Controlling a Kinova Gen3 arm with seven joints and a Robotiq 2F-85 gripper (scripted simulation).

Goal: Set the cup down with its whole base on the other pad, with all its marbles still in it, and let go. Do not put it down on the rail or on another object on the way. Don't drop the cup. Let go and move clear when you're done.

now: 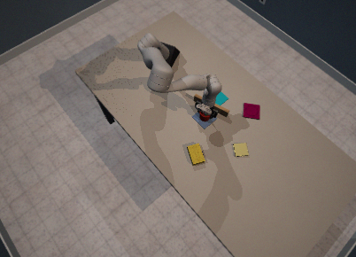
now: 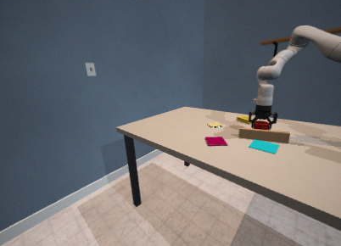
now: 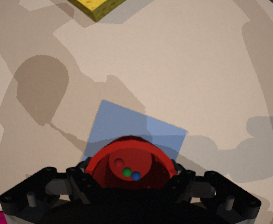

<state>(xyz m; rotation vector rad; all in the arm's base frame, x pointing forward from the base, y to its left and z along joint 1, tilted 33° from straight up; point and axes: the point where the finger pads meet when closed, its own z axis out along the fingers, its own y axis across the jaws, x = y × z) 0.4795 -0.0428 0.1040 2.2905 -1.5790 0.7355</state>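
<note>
The blue pad is 50 mm below my hand. The rest, counted from my hand: wooden rail 20 mm behind, 80 mm to the left, 20 mm below; teal pad 50 mm behind, 160 mm to the left, 50 mm below; red cup 20 mm below.
</note>
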